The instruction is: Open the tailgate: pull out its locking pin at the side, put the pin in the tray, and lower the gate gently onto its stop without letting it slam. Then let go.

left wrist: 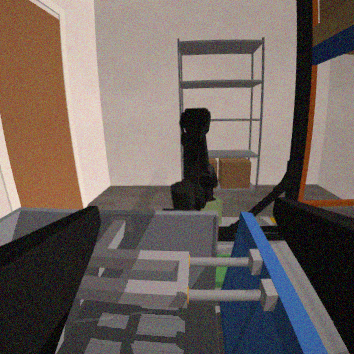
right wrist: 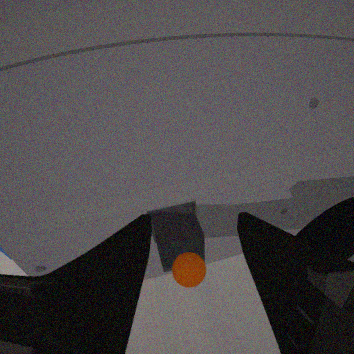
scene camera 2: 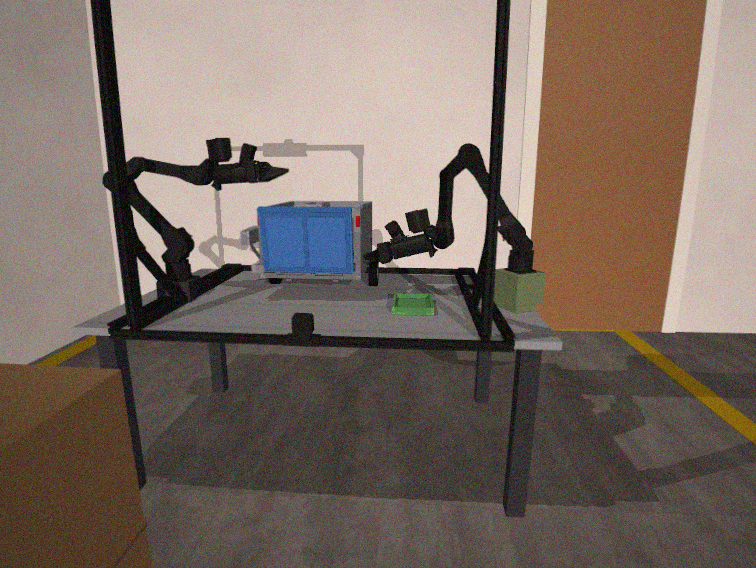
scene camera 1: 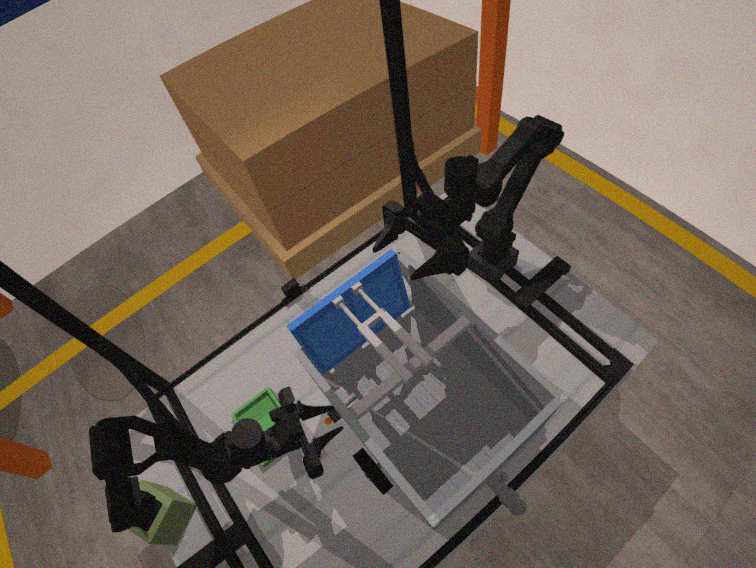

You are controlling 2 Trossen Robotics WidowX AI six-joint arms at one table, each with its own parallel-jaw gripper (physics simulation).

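Where they show: left gripper, fingertip midpoint: (left wrist: 187,210) (scene camera 2: 286,170) (scene camera 1: 391,264); right gripper, fingertip midpoint: (right wrist: 194,221) (scene camera 2: 366,256) (scene camera 1: 338,417); left arm's base, link origin: (scene camera 2: 178,278) (scene camera 1: 493,252); right arm's base, link origin: (left wrist: 205,198) (scene camera 2: 520,270) (scene camera 1: 144,510).
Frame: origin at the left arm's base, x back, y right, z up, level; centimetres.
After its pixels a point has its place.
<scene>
The blue tailgate (scene camera 1: 351,311) @[x -41.8, y 7.2, z 16.1 cm] (scene camera 2: 305,240) @[x -41.0, y 8.5, z 13.0 cm] (left wrist: 250,280) @[x -44.2, y 7.9, z 18.2 cm] stands upright at the end of the grey truck bed. The locking pin's orange round head (scene camera 1: 328,420) @[x -60.4, y -2.9, z 6.2 cm] (right wrist: 189,270) @[x -60.9, y -2.6, z 6.2 cm] sticks out at the bed's side, in front of a dark bracket. My right gripper (scene camera 1: 339,421) @[x -58.5, y -3.9, z 6.1 cm] (right wrist: 194,221) @[x -58.5, y -3.9, z 6.1 cm] is partly open, its fingertips on either side of the pin head and not touching it; in scene camera 2 its fingers are beside the bed's side wall. The green tray (scene camera 1: 256,407) @[x -70.9, y 17.1, z -5.5 cm] (scene camera 2: 413,305) @[x -72.0, y 12.2, z -5.5 cm] lies on the table, partly under the right arm in scene camera 1. My left gripper (scene camera 1: 394,263) @[x -34.9, y -0.3, z 32.7 cm] (scene camera 2: 287,171) @[x -34.9, y -0.3, z 32.7 cm] is wide open and empty above the gate's far corner.
A grey frame with two rods (scene camera 1: 381,332) (left wrist: 220,295) @[x -39.0, y 2.8, z 22.1 cm] reaches from the bed to the gate's inner face. A black wheel (scene camera 1: 372,470) @[x -61.1, y -16.4, z 4.1 cm] is beside the right gripper. Black rails (scene camera 2: 305,339) @[x -43.8, y 36.8, z -6.5 cm] edge the table (scene camera 2: 213,320) @[x -17.6, y 22.7, z -6.3 cm]. A green block (scene camera 1: 168,519) @[x -100.3, y 7.4, z 2.3 cm] (scene camera 2: 519,291) @[x -100.9, y 17.9, z 0.0 cm] stands at the right arm's base.
</scene>
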